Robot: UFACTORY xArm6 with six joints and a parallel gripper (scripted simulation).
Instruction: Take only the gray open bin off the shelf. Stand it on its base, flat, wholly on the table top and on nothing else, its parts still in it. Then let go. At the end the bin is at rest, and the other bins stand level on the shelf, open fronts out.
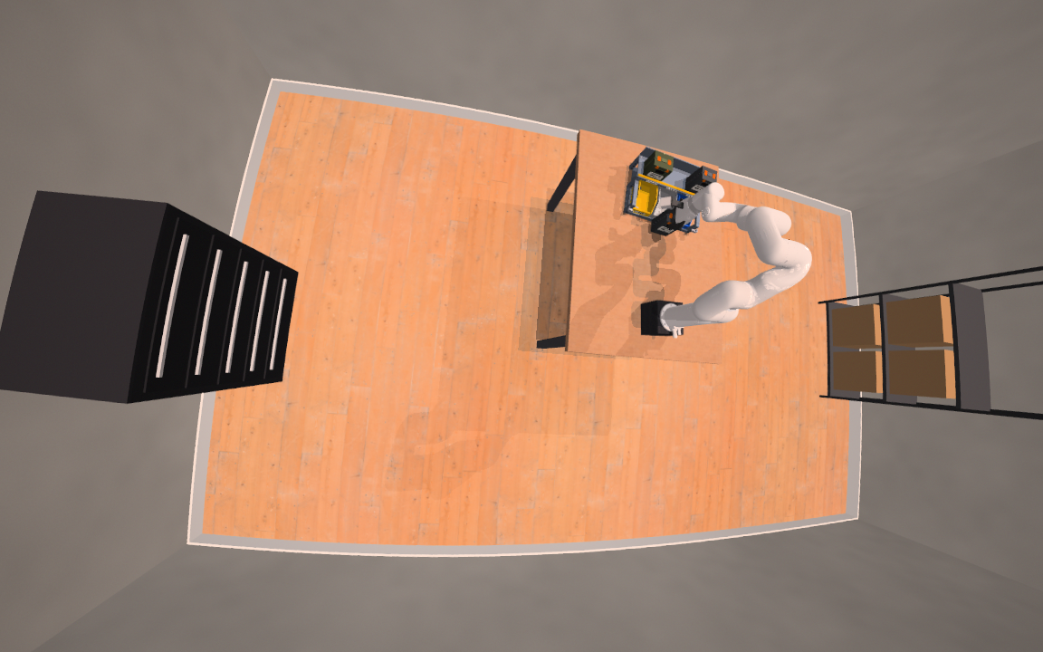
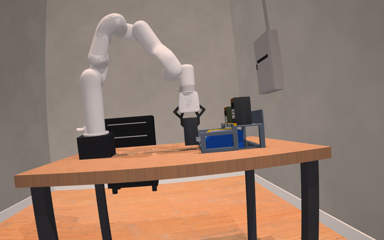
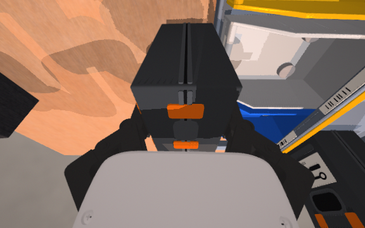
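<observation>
Right now the gray open bin is 130 mm ahead of my hand, 80 mm below it and 40 mm to the right of it. Also, from my hand: blue bin 140 mm to the right, 100 mm ahead, 80 mm below; yellow bin 160 mm ahead, 80 mm below, 70 mm to the left; black box 40 mm below.
</observation>
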